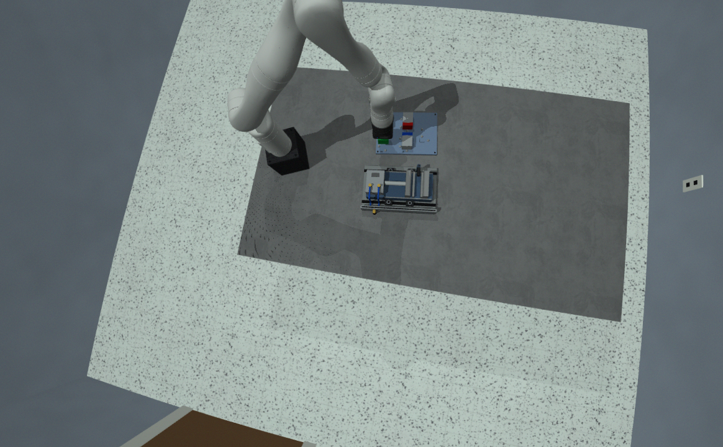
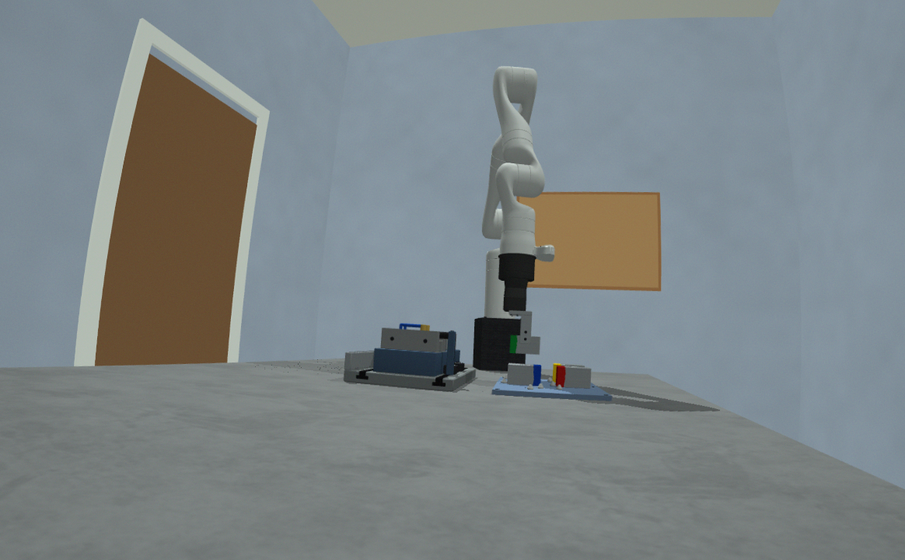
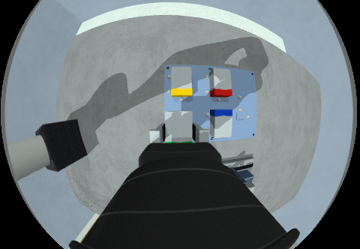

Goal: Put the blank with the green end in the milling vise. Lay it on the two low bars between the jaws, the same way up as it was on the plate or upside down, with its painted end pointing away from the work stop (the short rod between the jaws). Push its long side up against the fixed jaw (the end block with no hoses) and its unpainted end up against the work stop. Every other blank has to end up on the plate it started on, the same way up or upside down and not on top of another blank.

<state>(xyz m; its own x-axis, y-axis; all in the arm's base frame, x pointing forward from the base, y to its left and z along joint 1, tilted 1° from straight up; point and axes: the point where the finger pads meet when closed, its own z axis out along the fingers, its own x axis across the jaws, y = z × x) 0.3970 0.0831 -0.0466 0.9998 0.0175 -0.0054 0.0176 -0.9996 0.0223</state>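
The work stop rod lies 14 cm ahead of my hand, 15 cm to the right of it and 1 cm below it. From my hand the other things lie so: green-ended blank 2 cm below; then blue-ended blank 10 cm ahead, 7 cm below; then yellow-ended blank 9 cm to the left, 7 cm below.
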